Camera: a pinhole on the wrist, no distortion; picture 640 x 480 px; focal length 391.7 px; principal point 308.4 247.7 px. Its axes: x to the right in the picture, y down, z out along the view. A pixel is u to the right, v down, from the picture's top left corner.
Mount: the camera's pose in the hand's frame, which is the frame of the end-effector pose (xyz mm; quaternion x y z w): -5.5 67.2 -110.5 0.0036 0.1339 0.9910 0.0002
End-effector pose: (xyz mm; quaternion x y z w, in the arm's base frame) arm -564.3 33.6 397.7 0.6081 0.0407 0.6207 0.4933
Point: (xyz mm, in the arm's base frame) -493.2 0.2 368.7
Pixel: outside the picture
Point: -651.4 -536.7 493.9
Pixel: 591 55
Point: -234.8 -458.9 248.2
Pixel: 561 428
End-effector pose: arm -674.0 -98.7 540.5 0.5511 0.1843 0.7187 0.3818
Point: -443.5 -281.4 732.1
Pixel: 339 259
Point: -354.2 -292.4 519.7
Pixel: 495 425
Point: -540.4 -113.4 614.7
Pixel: 263 446
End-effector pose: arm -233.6 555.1 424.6 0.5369 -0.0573 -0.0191 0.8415
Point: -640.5 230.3 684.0
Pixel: 560 324
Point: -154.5 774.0 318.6
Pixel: behind the camera
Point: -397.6 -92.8 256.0
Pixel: outside the picture
